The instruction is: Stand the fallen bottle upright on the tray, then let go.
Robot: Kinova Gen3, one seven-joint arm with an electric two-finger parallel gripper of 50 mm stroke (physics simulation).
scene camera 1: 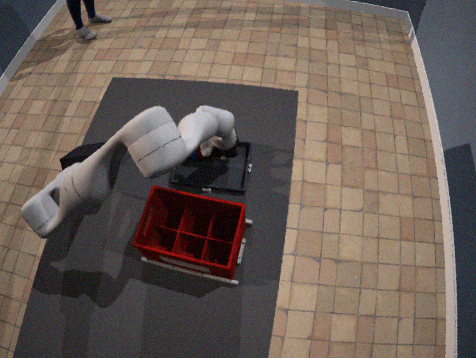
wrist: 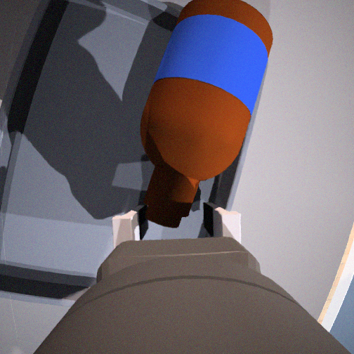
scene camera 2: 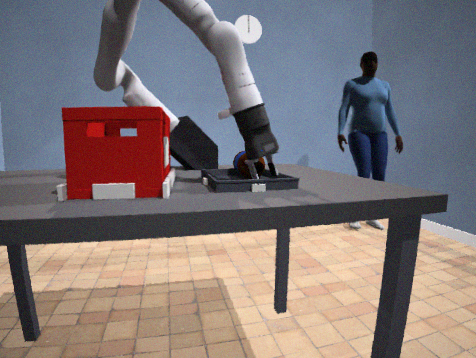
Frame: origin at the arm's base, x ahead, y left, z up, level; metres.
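Seen in the pictures: arm's base, origin of its link: (scene camera 2: 170, 129).
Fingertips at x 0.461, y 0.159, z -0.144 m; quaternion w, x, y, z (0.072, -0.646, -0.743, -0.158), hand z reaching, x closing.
Observation:
Pixels of each thing's middle, then the offset from my fingertips to it. "*": a spot on its surface instead. Level surfaces: height alone.
- brown bottle, middle of its body: (scene camera 2: 251, 165) (scene camera 1: 202, 149) 0.080 m back, 0.006 m right, 0.030 m up
- dark tray, a spot on its surface: (scene camera 2: 280, 186) * 0.086 m ahead, 0.012 m right, 0.004 m down
- red crate, middle of its body: (scene camera 2: 127, 150) (scene camera 1: 193, 235) 0.088 m back, 0.328 m right, 0.076 m up
- dark table, height of its surface: 0.013 m down
The brown bottle (scene camera 1: 194, 156) (scene camera 2: 243, 165) (wrist: 200, 125) with a blue band lies on its side along one edge of the dark tray (scene camera 1: 247, 167) (scene camera 2: 280, 186) (wrist: 40, 240). In the wrist view its neck points toward my gripper (scene camera 2: 265, 173) (wrist: 176, 220). The gripper is open and low at the tray, with its fingers on either side of the neck's mouth end. The neck is nearer the left finger in the wrist view, and a gap shows at the right finger. In scene camera 1 the arm hides the fingers and most of the bottle.
A red crate (scene camera 1: 197, 194) (scene camera 2: 115, 165) with open compartments stands beside the tray on the dark table (scene camera 1: 260, 120) (scene camera 2: 350, 202). White brackets sit around the crate's base and at the tray's edges. A person (scene camera 2: 369, 110) stands beyond the table.

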